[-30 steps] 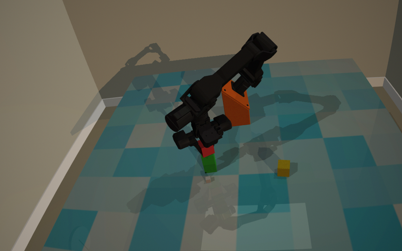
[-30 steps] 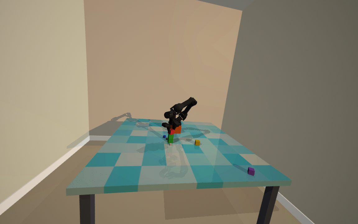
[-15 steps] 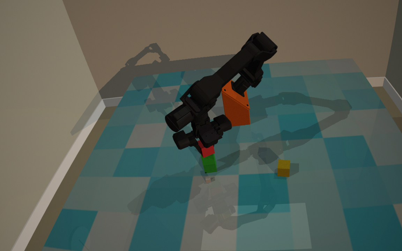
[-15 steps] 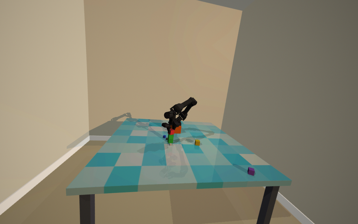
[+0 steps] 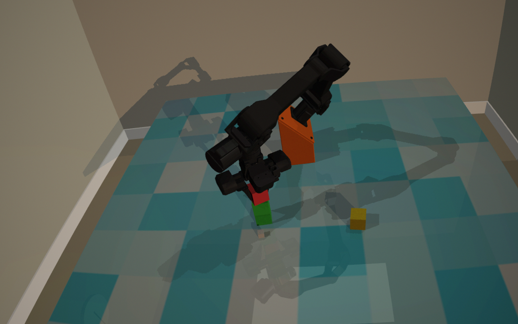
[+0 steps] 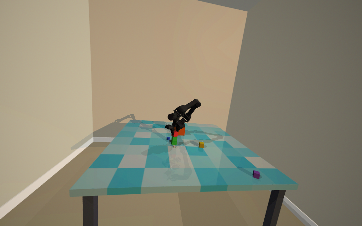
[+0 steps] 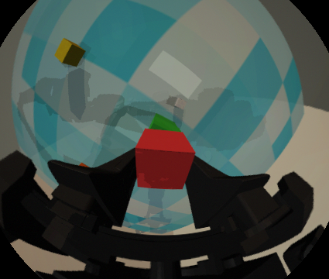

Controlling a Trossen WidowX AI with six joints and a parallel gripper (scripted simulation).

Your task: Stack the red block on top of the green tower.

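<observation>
Right now the red block is 10 mm above my gripper tip. The rest, counted from my gripper tip: purple cube: 500 mm ahead, 460 mm to the left, 80 mm below; small blue cube: 110 mm behind, 40 mm to the right, 80 mm below; yellow block: 60 mm ahead, 250 mm to the left, 70 mm below.
</observation>
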